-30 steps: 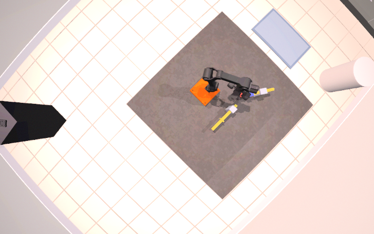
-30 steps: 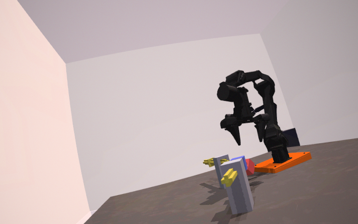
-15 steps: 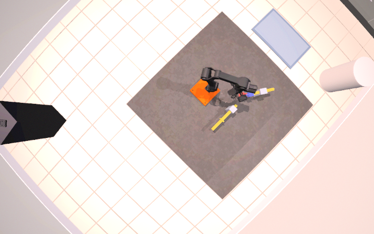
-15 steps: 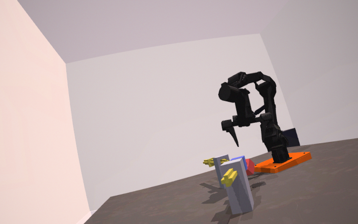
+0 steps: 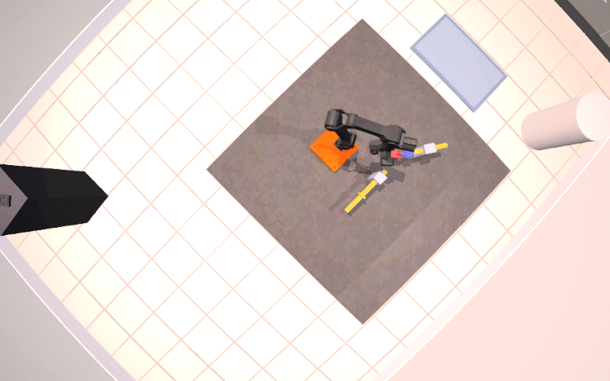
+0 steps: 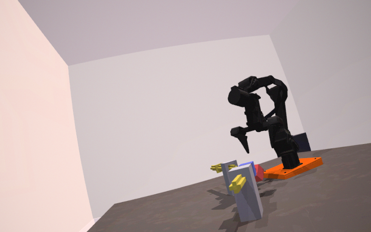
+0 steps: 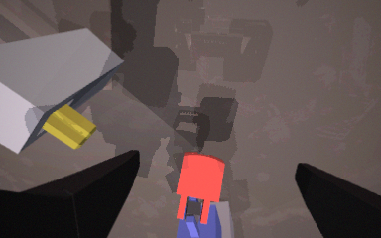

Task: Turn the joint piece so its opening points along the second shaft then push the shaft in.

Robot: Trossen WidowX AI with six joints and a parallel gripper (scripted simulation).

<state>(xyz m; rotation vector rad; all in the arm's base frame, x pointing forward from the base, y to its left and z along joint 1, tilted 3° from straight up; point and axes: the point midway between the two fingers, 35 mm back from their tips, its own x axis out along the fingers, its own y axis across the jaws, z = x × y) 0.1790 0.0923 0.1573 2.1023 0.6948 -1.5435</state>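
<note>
Now: gripper tip 7 cm short of the red joint piece, 4 cm to the right of it and 6 cm above it.
</note>
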